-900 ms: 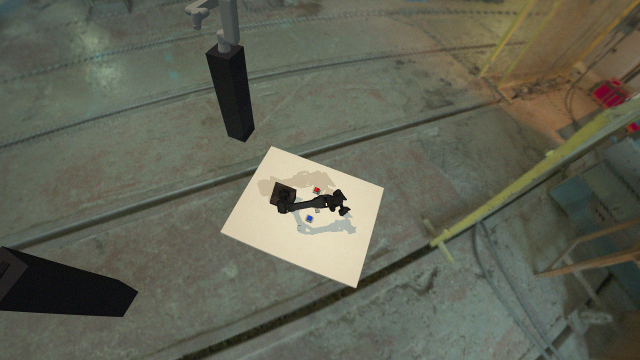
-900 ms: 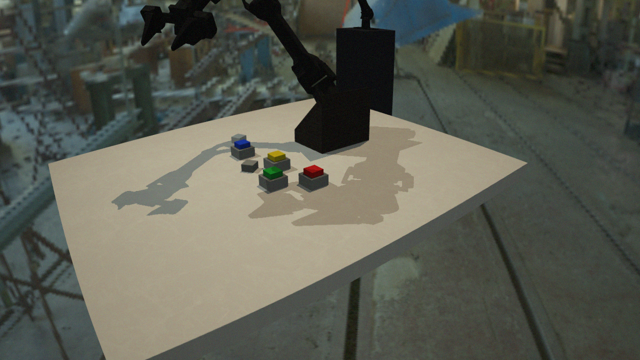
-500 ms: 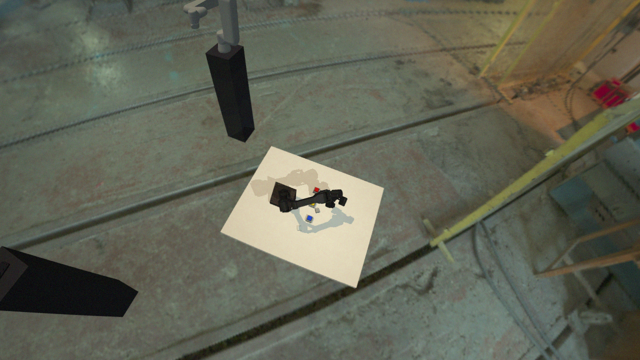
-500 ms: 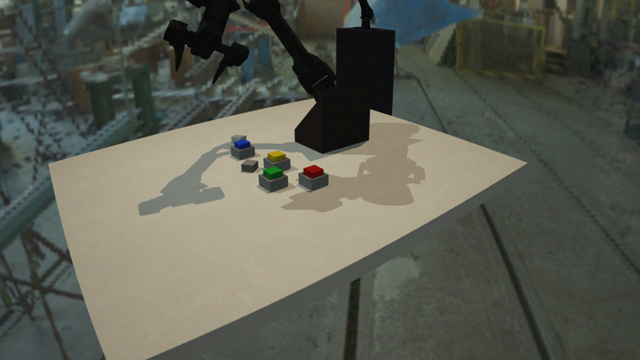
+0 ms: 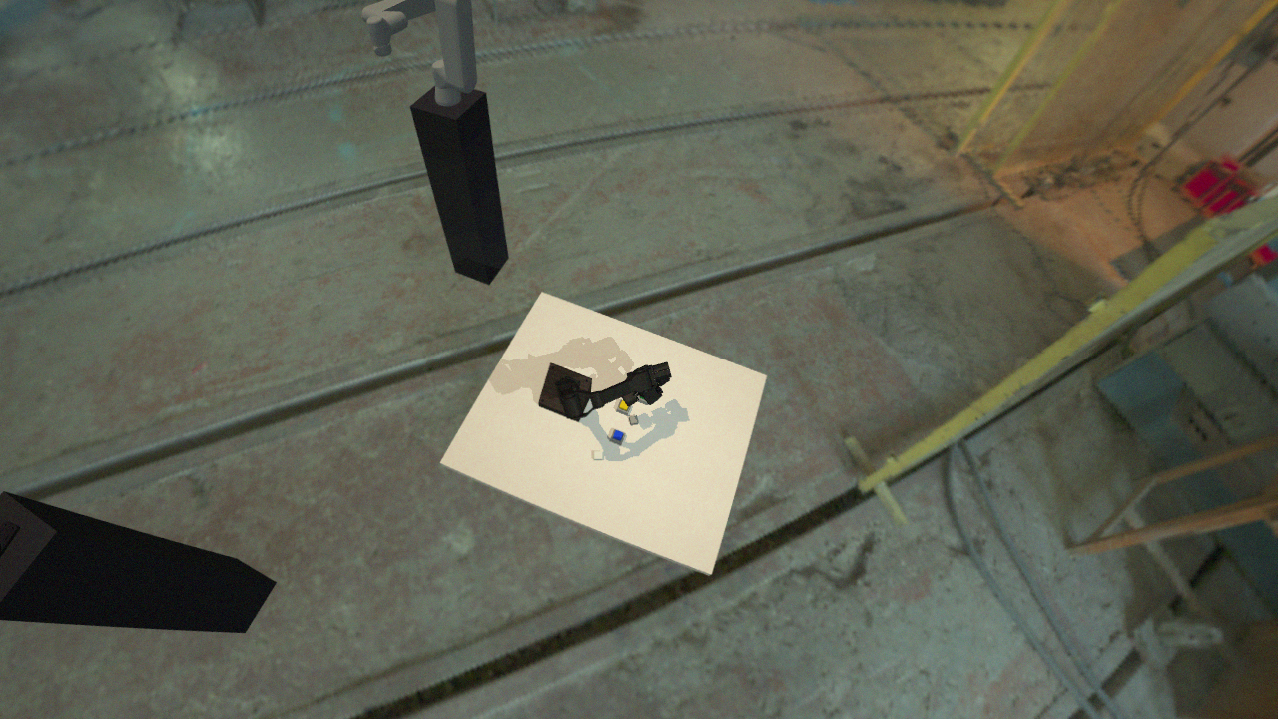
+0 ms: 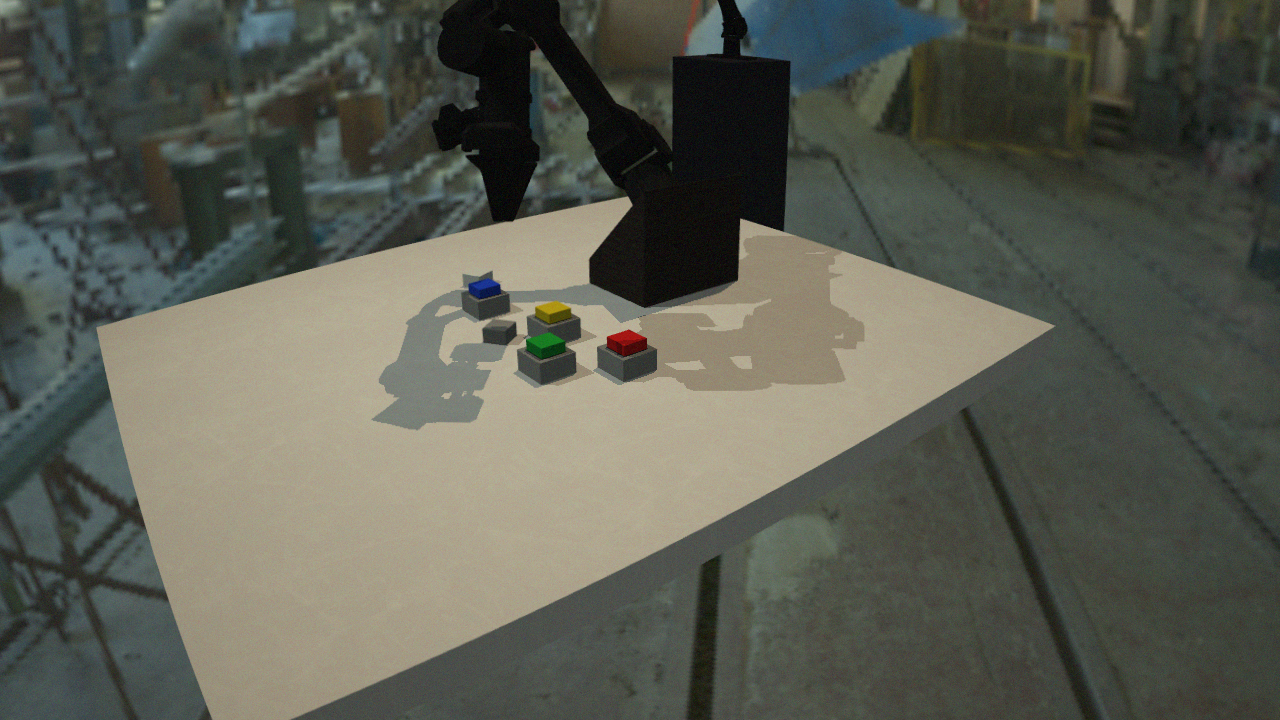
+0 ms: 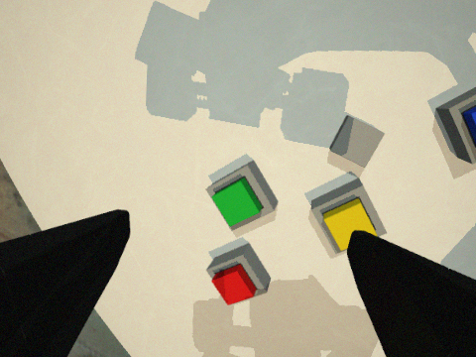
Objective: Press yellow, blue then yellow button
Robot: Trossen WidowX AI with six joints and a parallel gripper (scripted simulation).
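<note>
The yellow button is 130 mm below my gripper tip, 70 mm behind it and 20 mm to the right of it. Round my gripper tip: green button (130 mm below, 60 mm to the left, 10 mm behind); red button (130 mm below, 110 mm to the left, 90 mm behind); small grey block (160 mm below, 60 mm to the right, 20 mm behind).
</note>
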